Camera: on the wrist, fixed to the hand. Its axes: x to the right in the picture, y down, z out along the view.
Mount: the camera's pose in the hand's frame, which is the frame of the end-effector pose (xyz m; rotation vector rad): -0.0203 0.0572 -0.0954 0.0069 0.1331 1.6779
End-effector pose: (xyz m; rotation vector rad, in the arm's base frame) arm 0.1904 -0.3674 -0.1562 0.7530 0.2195 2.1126
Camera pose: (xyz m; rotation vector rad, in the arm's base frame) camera 0.1050 -0.4079 -0.2182 -0.5644 0.3570 -2.3345
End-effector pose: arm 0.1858 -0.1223 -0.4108 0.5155 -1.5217 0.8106
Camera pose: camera 0.2097 -0.0168 -0.4436 -1.0164 -1.6024 2.0021
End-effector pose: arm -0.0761 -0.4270 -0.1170 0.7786 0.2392 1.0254
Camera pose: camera -0.1751 -0.3831 -0.1495 0.8491 -0.4180 2.6430
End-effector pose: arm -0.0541 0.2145 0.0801 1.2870 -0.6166 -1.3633
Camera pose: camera 0.0492 0.2471 0.1125 0.4369 -1.1699 0.1256
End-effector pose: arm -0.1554 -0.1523 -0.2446 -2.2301 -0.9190 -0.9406
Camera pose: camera -0.1602 -0.2612 -0.2145 -1.9275 0.9914 -0.1914
